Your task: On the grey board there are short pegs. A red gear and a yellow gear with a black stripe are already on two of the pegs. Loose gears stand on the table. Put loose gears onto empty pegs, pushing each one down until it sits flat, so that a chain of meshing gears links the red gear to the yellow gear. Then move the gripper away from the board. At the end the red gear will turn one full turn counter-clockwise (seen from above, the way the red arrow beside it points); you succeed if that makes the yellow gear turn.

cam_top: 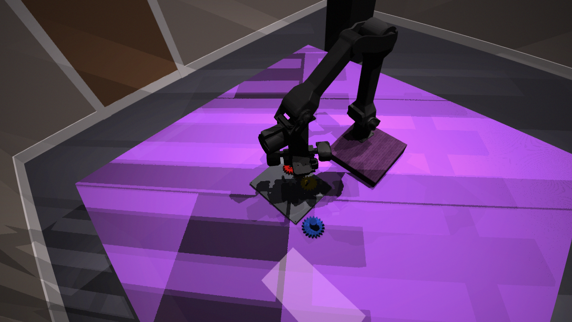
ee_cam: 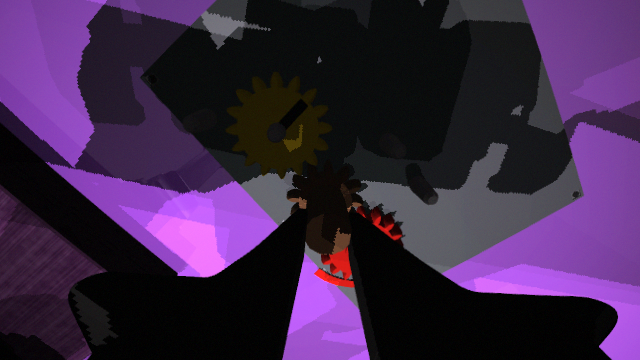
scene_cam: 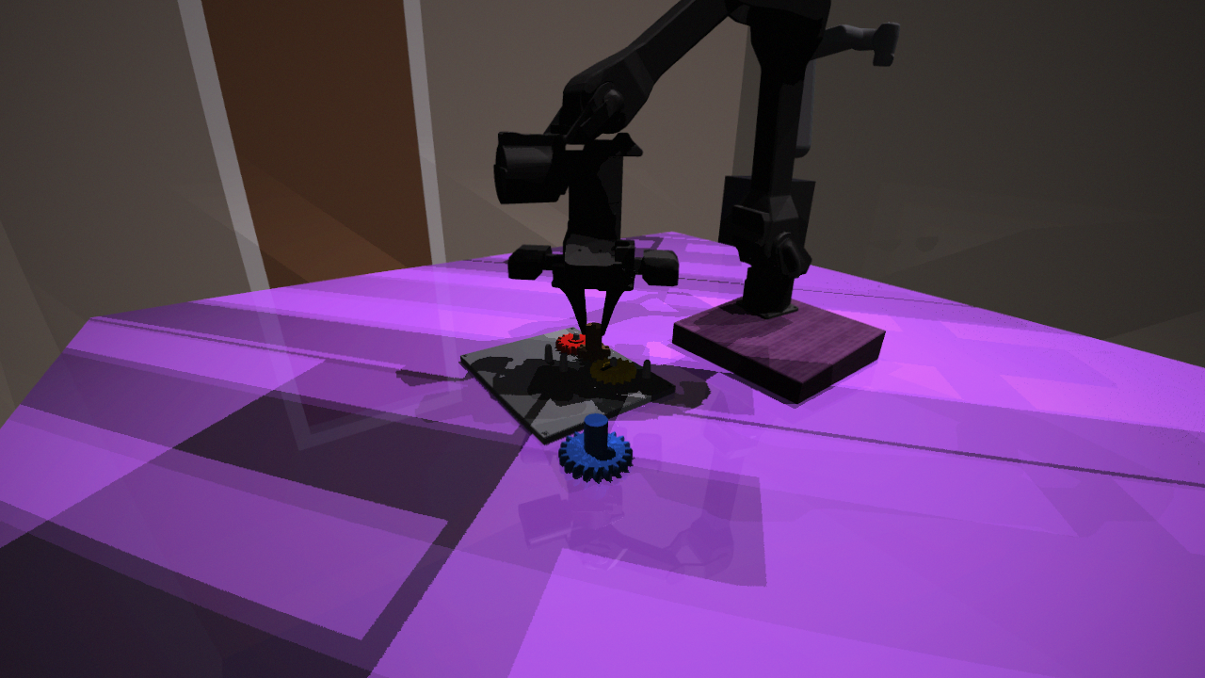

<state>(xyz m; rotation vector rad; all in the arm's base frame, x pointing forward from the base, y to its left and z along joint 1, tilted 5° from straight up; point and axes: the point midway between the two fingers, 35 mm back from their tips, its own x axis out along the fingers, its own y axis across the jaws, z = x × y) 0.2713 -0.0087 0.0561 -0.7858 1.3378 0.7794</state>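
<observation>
My gripper tip is 1 cm above the small brown gear. Round my gripper tip: grey board: 4 cm below, 4 cm ahead, 1 cm to the left; yellow gear: 4 cm to the left, 3 cm below, 1 cm behind; red gear: 4 cm to the right, 3 cm below.
</observation>
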